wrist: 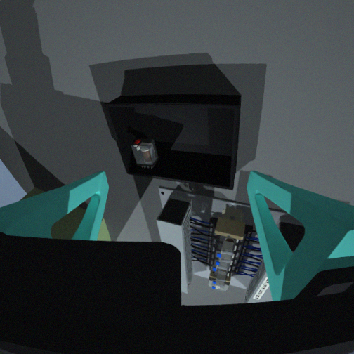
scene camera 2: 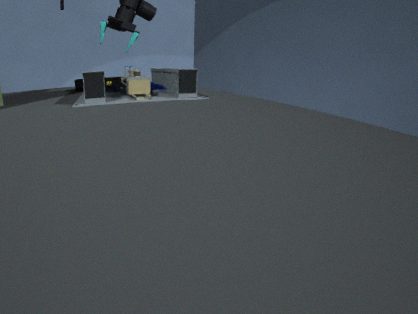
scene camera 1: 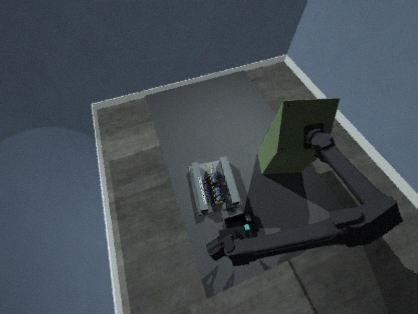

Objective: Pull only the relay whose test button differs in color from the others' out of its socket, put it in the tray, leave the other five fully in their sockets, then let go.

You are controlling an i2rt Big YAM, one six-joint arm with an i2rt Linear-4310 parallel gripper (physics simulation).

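Frame: origin at the arm's base, x ahead, y left, z up, level; millimetres.
Seen in the pictures: gripper, fingertip midpoint: (scene camera 2: 113,48); arm's base, origin of the base link: (scene camera 1: 312,135).
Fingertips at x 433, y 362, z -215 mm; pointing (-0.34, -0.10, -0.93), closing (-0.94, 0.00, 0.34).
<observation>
Pixels of each thing's top centre, then the offset from my fingertips to it. "pt": a spot on its surface instead.
- relay with the red test button, middle of its top: (scene camera 1: 248,217) dx -98, dy -84, dz -116 mm
- black tray, surface spot: (scene camera 1: 234,220) pt dx -20, dy -82, dz -136 mm
- tan block, middle of its top: (scene camera 2: 137,76) dx +62, dy -390, dz -93 mm
The relay with the red test button (wrist: 145,153) (scene camera 1: 248,218) is in the near left part of the black tray (wrist: 172,104) (scene camera 1: 234,220), tilted, pins toward the near wall; whether it touches the floor is unclear. My gripper (wrist: 177,178) (scene camera 2: 114,47) is open and empty, its teal fingers wide apart above and to the near side of the tray. The relays with blue buttons (wrist: 218,265) (scene camera 1: 216,187) stand in a row on the panel; several show, but their exact number and seating are unclear. In scene camera 2, tan and grey parts hide most of the row.
Grey ducts (wrist: 172,235) (scene camera 1: 230,181) flank the relay row, with dark blue wires beside the sockets. A tan block (wrist: 231,227) (scene camera 2: 138,86) stands at an end of the row. A large green block (scene camera 1: 306,130) stands by the arm's base. The tray is close beside the panel.
</observation>
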